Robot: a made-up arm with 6 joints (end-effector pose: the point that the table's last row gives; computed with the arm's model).
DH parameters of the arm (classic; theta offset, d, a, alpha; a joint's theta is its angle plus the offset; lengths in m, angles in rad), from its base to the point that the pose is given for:
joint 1: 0 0.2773 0 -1.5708
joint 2: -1.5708 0 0.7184 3.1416
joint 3: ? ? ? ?
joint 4: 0 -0.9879 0 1.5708
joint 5: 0 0.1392 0 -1.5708
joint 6: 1.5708 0 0 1.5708
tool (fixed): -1.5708 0 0 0
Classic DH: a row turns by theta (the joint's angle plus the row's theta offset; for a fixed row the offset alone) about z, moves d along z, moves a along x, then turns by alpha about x.
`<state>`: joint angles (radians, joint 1 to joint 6).
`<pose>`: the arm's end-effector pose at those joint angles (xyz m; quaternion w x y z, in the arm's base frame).
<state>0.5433 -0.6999 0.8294 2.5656 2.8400 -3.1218</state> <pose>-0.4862 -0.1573 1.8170 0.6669 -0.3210 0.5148 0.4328</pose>
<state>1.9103 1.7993 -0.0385 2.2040 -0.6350 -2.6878</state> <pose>-0.2599 0.4886 -0.8679 0.6800 -0.4920 0.3223 0.4378</pose>
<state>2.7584 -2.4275 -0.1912 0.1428 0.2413 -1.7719</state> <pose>1.0681 -0.2820 0.4993 0.6349 -0.6744 -0.1007 -0.3632</pose>
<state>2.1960 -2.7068 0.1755 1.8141 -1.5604 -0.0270</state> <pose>0.7290 -1.0673 -0.2516 0.7720 0.5644 0.2545 0.1441</pose>
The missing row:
joint 3: 0 0 0 -1.5708
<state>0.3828 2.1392 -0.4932 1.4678 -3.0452 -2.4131</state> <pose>-0.1706 -0.0841 -0.7119 0.4021 -0.8701 -0.2189 -0.1826</pose>
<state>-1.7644 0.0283 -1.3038 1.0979 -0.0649 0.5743</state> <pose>-0.1342 -0.3551 0.0648 0.6712 -0.0352 0.7330 -0.1048</pose>
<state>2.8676 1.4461 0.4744 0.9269 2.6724 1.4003</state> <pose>-1.2884 0.4489 -0.3864 0.1725 0.7453 -0.4008 0.5041</pose>
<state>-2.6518 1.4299 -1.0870 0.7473 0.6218 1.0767</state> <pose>-0.0174 0.1064 -0.2763 0.7931 0.3804 0.3827 -0.2824</pose>
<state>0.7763 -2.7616 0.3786 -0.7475 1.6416 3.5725</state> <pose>-0.8234 -0.9516 -0.2939 0.6313 0.6032 0.1309 -0.4695</pose>
